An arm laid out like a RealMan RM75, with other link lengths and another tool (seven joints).
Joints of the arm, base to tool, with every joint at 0 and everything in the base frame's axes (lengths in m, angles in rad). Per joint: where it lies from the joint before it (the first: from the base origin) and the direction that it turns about. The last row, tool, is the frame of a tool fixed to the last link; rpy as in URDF.
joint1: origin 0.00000 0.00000 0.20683 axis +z
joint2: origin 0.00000 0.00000 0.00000 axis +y
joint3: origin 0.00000 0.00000 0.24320 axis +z
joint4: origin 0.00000 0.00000 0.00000 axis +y
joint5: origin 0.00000 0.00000 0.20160 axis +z
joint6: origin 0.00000 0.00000 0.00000 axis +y
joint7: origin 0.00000 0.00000 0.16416 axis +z
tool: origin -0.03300 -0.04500 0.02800 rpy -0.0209 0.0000 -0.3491
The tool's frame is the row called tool.
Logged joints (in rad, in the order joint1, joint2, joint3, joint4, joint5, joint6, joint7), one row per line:
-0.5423 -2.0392 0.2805 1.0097 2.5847 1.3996 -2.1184
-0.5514 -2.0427 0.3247 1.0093 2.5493 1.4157 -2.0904
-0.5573 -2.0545 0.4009 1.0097 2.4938 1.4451 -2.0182
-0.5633 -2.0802 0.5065 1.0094 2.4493 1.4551 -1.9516
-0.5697 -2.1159 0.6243 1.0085 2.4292 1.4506 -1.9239
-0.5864 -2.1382 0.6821 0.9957 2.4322 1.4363 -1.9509
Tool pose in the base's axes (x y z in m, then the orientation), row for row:
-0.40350 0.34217 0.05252 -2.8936 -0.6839 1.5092
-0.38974 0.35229 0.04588 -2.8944 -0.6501 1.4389
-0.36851 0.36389 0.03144 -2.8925 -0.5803 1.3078
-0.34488 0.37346 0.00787 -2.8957 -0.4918 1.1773
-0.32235 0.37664 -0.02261 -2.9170 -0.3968 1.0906
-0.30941 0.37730 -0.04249 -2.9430 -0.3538 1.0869
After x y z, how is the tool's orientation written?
As angles about the fixed x, y, z axes (roll, pitch, yaw), in radians.
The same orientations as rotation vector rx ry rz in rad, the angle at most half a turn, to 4 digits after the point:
-1.7216 -1.7688 -0.4289
-1.8117 -1.7264 -0.4291
-1.9783 -1.6370 -0.4127
-2.1535 -1.5363 -0.3705
-2.3018 -1.4688 -0.3096
-2.3513 -1.4783 -0.2819

